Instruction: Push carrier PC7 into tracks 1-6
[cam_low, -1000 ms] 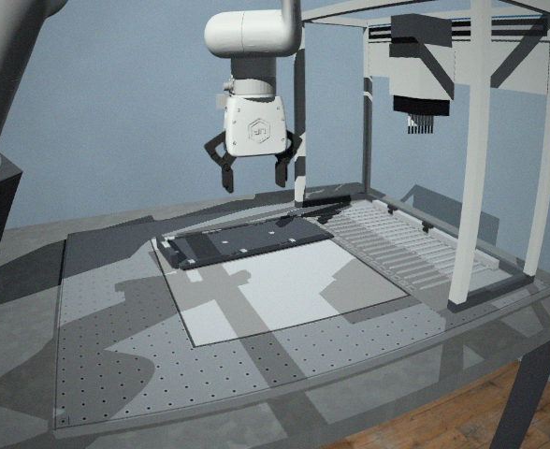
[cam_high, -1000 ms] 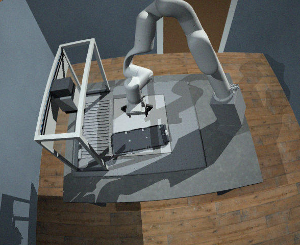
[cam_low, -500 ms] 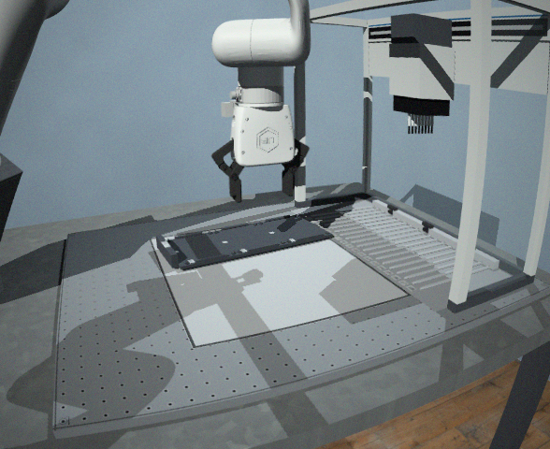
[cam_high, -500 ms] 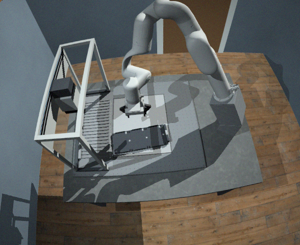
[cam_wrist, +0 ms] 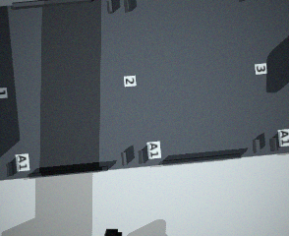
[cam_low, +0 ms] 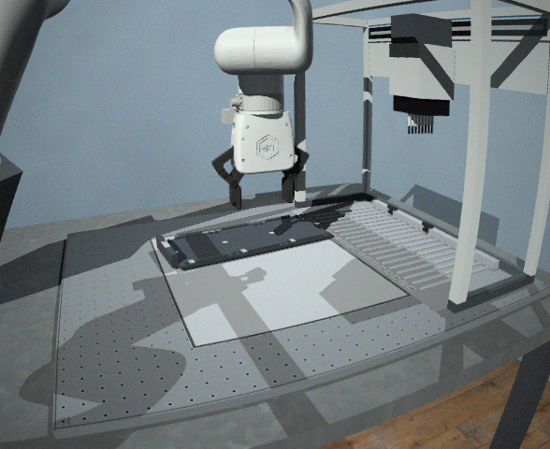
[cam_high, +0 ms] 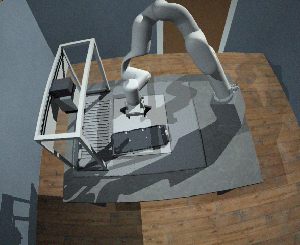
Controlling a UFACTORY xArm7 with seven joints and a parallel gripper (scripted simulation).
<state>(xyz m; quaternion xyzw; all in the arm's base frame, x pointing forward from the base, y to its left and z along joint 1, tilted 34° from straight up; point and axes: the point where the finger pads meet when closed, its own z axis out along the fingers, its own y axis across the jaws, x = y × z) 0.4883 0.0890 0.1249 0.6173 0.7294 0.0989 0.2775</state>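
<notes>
Right now my hand is 1 cm past the carrier PC7, 10 cm to the right of it and 10 cm above it. From my hand the other things lie so: dark pipetting head: 34 cm ahead, 2 cm to the left, 23 cm above.
</notes>
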